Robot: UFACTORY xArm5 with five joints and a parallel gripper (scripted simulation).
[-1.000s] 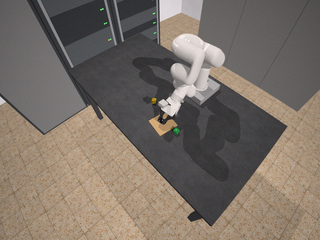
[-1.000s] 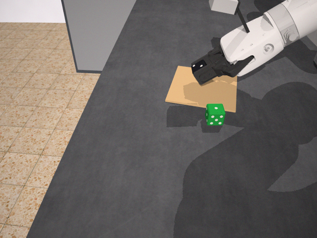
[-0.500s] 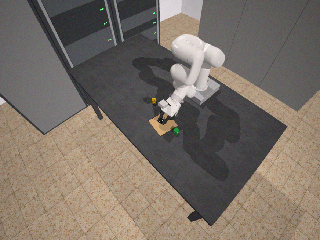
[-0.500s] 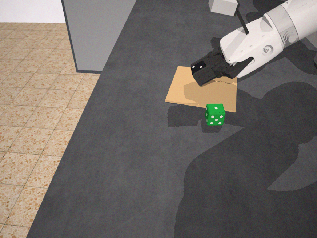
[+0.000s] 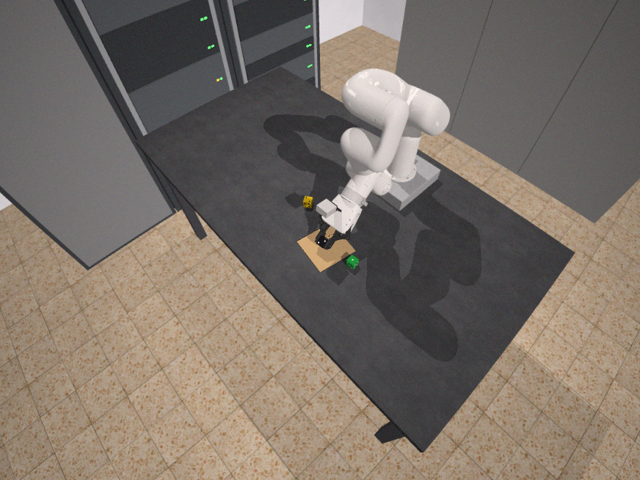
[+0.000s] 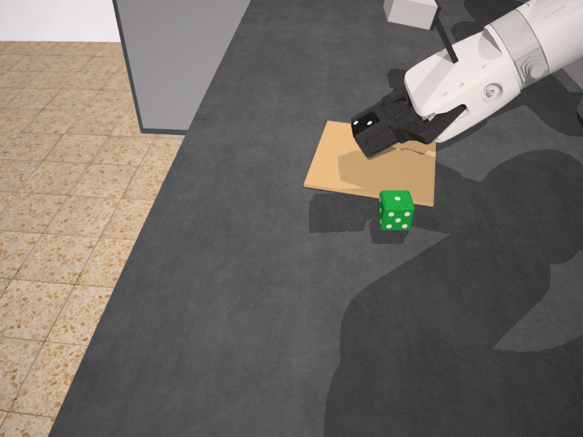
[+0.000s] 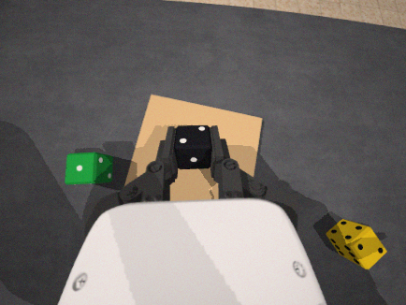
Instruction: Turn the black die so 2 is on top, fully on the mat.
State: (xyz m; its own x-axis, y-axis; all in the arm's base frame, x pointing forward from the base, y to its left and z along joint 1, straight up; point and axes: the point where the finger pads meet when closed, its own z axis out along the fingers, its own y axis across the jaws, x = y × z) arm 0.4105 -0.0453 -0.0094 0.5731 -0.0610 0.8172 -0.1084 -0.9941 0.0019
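The black die is 1 cm ahead of my hand. The rest, counted from my hand: yellow die 11 cm behind, 16 cm to the right, 3 cm below; then green die 11 cm to the left, 3 cm below; then tan mat 4 cm below.
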